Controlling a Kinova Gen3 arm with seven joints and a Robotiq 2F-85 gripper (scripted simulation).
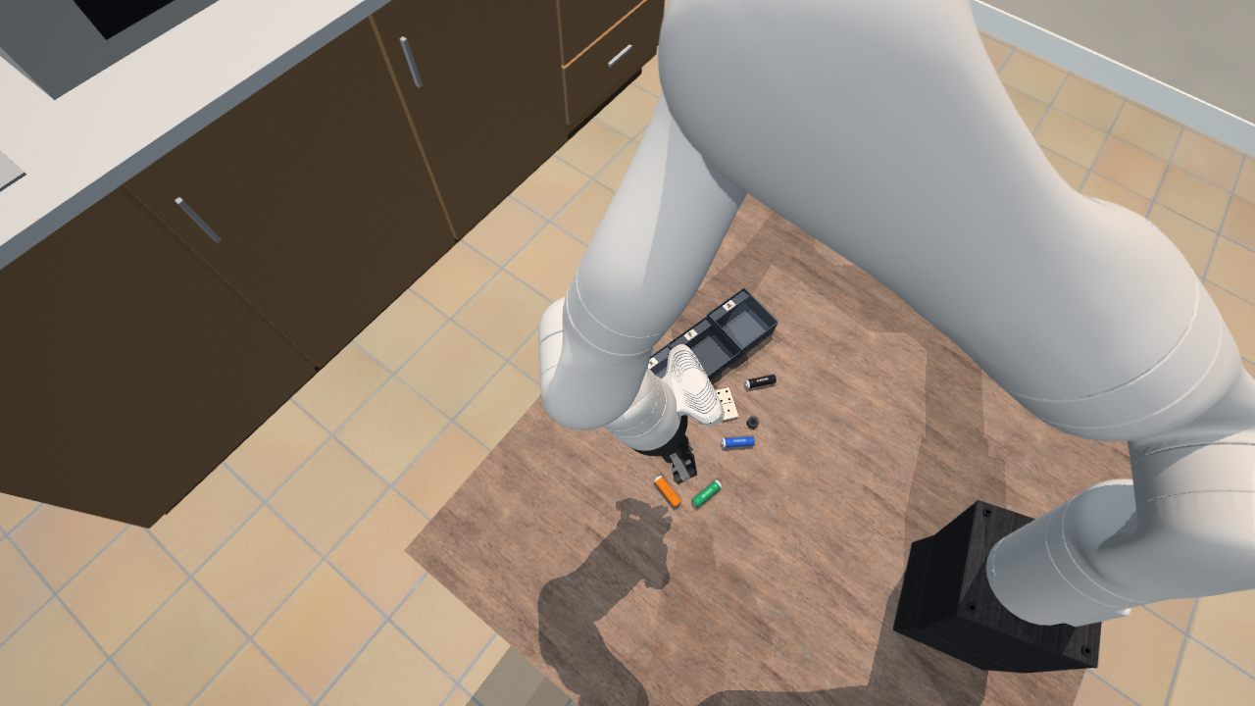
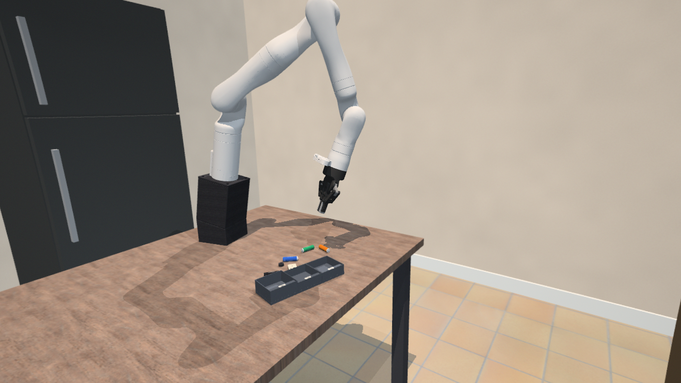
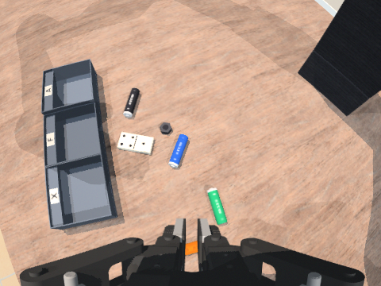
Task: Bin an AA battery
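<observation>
Right now the dark bin row is 4 cm ahead of my hand, 21 cm to the right of it and 15 cm below it. Round my hand: orange AA battery 1 cm behind, 2 cm to the left, 16 cm below; green battery 6 cm behind, 16 cm below; blue battery 7 cm behind, 10 cm to the right, 16 cm below.
</observation>
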